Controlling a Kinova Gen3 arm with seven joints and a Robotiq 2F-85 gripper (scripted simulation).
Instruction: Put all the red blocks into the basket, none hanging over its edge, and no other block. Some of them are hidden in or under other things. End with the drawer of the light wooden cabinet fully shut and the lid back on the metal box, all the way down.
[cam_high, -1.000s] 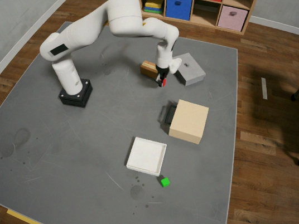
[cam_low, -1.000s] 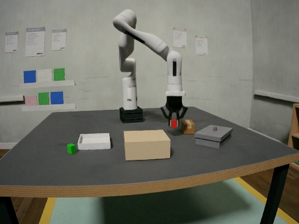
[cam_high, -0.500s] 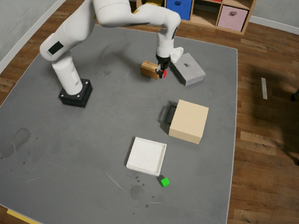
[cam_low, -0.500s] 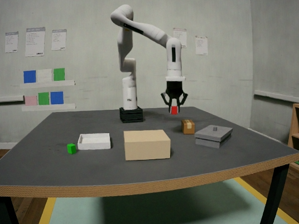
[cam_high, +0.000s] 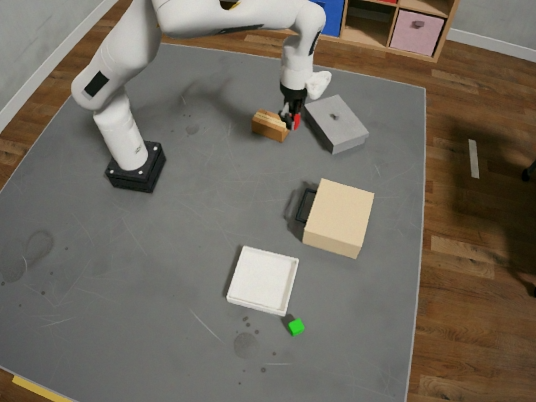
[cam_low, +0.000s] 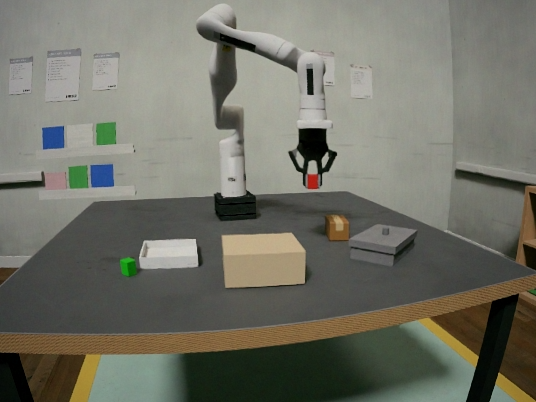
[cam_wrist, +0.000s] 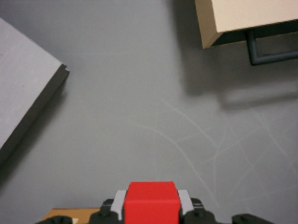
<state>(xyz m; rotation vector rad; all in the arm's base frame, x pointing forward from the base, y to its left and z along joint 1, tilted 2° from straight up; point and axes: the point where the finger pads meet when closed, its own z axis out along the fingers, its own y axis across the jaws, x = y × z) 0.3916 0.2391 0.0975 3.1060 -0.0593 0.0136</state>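
My hand is 100 mm short of the white basket, 370 mm to the left of it and 170 mm above it. The rest, counted from my hand: blue block 130 mm behind, 90 mm to the left, 170 mm below; then cardboard box 110 mm behind, 90 mm to the left, 150 mm below; then lid 70 mm ahead, 190 mm to the left, 140 mm below.
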